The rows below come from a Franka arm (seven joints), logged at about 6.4 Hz.
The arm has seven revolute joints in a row. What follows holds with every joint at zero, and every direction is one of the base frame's.
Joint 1 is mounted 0.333 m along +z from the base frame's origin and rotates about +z.
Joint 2 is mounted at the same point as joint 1 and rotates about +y.
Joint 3 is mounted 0.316 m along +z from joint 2 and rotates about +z.
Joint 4 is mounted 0.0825 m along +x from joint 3 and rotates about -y.
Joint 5 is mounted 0.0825 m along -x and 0.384 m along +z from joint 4 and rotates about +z.
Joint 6 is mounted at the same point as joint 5 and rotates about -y.
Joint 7 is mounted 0.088 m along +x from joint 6 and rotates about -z.
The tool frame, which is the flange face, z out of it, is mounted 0.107 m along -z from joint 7; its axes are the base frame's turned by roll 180, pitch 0 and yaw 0 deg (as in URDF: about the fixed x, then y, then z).
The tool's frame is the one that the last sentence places.
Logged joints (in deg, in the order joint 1, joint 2, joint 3, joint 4, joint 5, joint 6, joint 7), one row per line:
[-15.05, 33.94, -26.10, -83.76, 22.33, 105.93, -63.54]
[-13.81, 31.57, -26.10, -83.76, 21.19, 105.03, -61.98]
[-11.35, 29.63, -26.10, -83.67, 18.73, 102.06, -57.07]
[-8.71, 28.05, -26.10, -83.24, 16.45, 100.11, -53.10]
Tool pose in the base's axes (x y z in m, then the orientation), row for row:
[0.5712, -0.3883, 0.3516, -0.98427, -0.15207, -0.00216, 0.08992]
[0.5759, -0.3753, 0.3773, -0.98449, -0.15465, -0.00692, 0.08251]
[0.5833, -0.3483, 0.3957, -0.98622, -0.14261, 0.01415, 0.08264]
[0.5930, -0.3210, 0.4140, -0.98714, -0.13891, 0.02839, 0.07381]
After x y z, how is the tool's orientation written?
As a quaternion, x y z w.
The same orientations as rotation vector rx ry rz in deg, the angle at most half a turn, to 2 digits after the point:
[-167.69, -25.91, -0.37]
[-168.46, -26.46, -1.18]
[-168.75, -24.40, 2.42]
[-169.79, -23.89, 4.88]

